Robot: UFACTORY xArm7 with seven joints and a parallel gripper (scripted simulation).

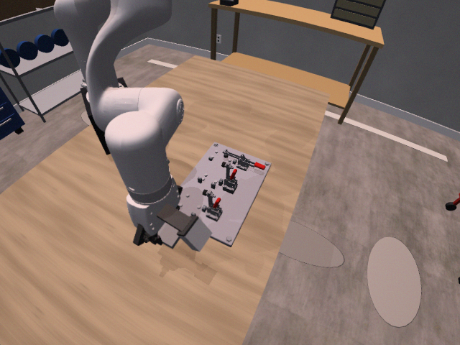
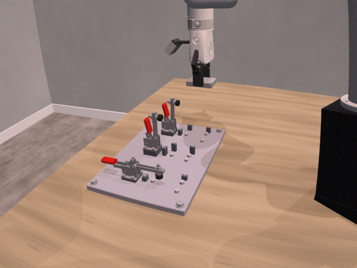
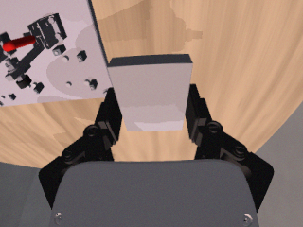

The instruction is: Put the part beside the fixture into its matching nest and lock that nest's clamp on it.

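The grey part lies 1 cm below my hand. Also, from my hand: grey fixture plate 7 cm ahead, 25 cm to the left, 13 cm below; clamp 9 cm ahead, 24 cm to the left, 8 cm below.
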